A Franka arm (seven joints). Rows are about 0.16 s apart.
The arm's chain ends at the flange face. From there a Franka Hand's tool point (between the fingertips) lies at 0.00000 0.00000 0.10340 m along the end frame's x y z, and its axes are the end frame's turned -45 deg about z.
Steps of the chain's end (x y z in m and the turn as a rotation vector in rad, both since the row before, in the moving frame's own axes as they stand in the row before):
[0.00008, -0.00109, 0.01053, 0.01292, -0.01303, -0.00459]
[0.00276, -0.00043, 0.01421, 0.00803, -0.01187, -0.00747]
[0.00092, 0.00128, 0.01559, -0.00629, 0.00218, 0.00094]
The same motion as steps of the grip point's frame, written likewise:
[0.00081, -0.00261, 0.01051, 0.01835, -0.00008, -0.00459]
[0.00197, 0.00019, 0.01420, 0.01407, -0.00272, -0.00747]
[-0.00056, 0.00217, 0.01559, -0.00599, -0.00291, 0.00094]

